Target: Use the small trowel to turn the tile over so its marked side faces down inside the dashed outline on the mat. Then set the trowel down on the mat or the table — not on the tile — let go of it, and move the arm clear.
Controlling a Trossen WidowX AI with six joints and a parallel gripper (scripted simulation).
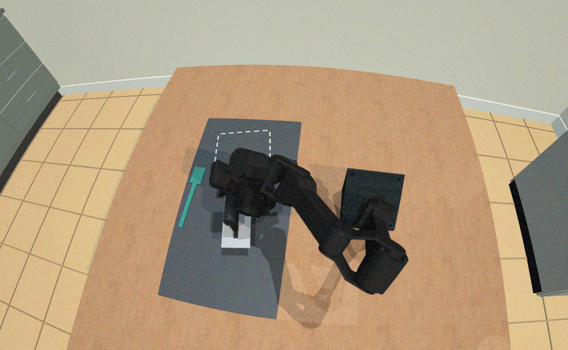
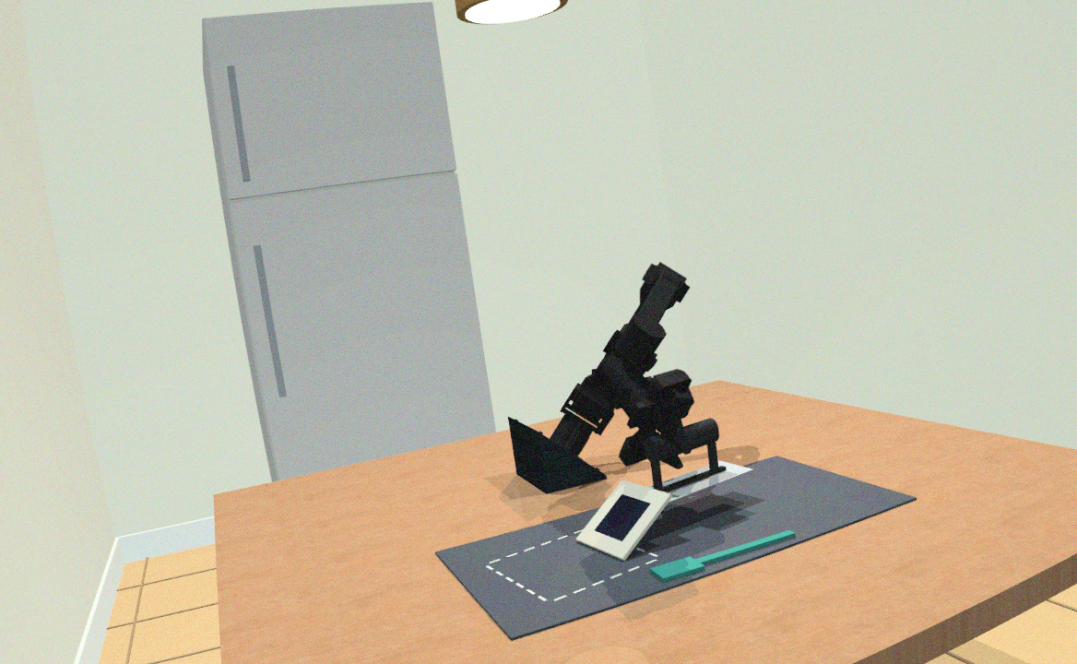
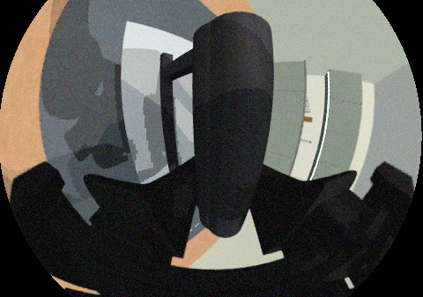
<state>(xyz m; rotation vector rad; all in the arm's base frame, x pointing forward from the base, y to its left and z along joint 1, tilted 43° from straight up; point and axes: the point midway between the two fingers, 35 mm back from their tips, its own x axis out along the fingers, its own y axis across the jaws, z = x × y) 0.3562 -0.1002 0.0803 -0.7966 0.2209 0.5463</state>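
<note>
Right now the cream tile is 110 mm to the right of my gripper tip, 60 mm below it and 20 mm behind it. From my gripper tip the other things lie so: teal flat tool 130 mm ahead, 90 mm below, 70 mm to the right; then trowel 30 mm behind, 10 mm below; then grey mat 120 mm below, 30 mm to the right.
</note>
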